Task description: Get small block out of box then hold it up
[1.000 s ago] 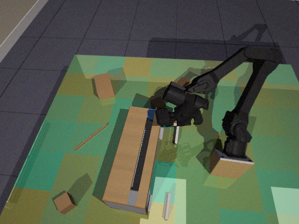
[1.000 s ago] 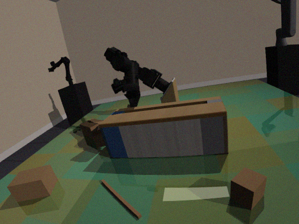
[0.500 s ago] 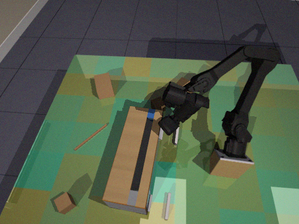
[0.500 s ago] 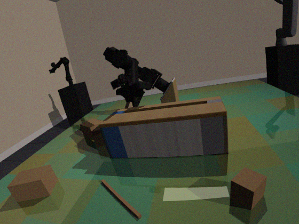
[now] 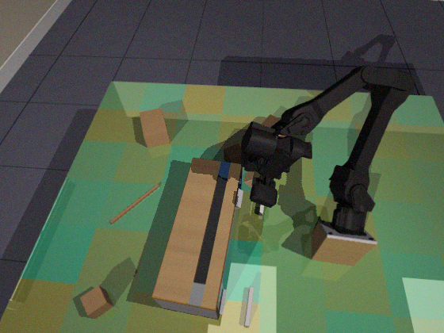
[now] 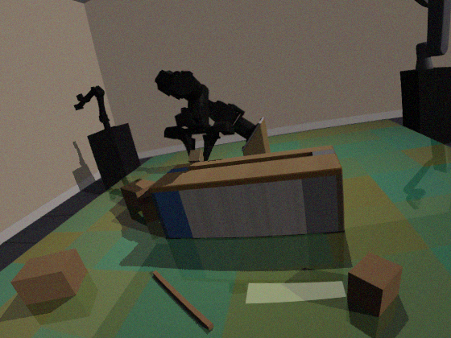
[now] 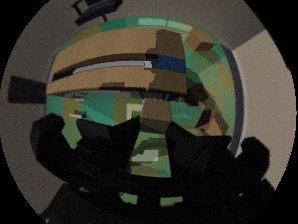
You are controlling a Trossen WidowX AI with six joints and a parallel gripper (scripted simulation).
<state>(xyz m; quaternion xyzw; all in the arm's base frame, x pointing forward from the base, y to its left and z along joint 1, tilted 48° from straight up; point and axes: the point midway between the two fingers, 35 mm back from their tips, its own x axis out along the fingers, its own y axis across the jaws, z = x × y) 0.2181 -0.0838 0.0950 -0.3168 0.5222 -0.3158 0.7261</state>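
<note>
The block lies 1 cm ahead of my gripper tip and 2 cm above it. Also, from my gripper tip: thin brown stick 36 cm ahead, 3 cm to the left, 11 cm below; then wooden box 9 cm ahead, 13 cm to the left, 5 cm below.
</note>
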